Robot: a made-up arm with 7 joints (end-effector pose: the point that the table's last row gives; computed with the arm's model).
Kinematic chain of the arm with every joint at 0, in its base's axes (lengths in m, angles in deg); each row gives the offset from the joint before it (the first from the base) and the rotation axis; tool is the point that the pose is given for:
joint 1: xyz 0 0 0.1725 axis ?
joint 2: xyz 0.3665 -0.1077 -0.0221 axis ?
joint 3: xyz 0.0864 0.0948 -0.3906 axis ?
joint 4: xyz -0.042 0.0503 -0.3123 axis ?
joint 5: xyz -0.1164 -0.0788 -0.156 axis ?
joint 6: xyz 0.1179 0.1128 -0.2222 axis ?
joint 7: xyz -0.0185 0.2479 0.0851 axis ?
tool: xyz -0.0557 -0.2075 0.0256
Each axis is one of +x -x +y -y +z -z.
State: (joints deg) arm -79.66 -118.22 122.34 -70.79 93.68 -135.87 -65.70
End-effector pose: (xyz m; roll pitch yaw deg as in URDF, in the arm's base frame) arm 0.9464 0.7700 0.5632 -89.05 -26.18 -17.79
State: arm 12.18 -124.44 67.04 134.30 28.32 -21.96 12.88
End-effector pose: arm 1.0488 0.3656 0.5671 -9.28 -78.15 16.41
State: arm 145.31 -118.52 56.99 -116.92 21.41 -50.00 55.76
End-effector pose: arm 1.1860 -0.6812 -0.0928 58.24 -62.21 -80.56
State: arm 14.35 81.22 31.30 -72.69 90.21 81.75 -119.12
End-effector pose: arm 0.5661 -0.9331 -0.2691 -42.17 19.82 -56.55
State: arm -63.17 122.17 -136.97 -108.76 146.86 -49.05 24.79
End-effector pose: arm 0.1635 -0.4321 0.5620 117.45 8.11 -125.15
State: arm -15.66 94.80 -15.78 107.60 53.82 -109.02 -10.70
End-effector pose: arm 0.1798 -0.9942 0.7590 48.73 15.82 -114.00
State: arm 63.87 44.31 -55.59 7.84 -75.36 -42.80 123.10
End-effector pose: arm 0.1783 0.6887 -0.7193 107.95 -19.40 -4.95
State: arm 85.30 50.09 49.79 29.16 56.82 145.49 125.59
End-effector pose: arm 0.8241 0.3687 -0.5253 -77.41 -0.60 18.60
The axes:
joint 1: +x
joint 2: -x
joint 3: -y
joint 4: +z
joint 5: +y
joint 6: +x
joint 7: +x

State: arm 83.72 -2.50 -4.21 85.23 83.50 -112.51 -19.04
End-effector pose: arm 0.1594 0.9101 -0.2906 -126.51 -2.71 93.65
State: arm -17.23 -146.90 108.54 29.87 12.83 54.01 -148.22
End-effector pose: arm 0.7337 0.0600 0.6689 -13.96 10.55 -93.40
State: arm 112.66 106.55 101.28 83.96 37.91 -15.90 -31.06
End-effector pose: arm 1.0128 0.1736 -0.4177 -138.48 -16.50 52.30
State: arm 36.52 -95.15 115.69 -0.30 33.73 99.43 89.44
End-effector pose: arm 0.9345 -0.0364 0.4768 -73.84 41.42 -79.25
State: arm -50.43 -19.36 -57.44 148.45 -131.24 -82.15 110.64
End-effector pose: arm 0.2541 0.0623 -0.1231 153.06 -6.84 -19.47
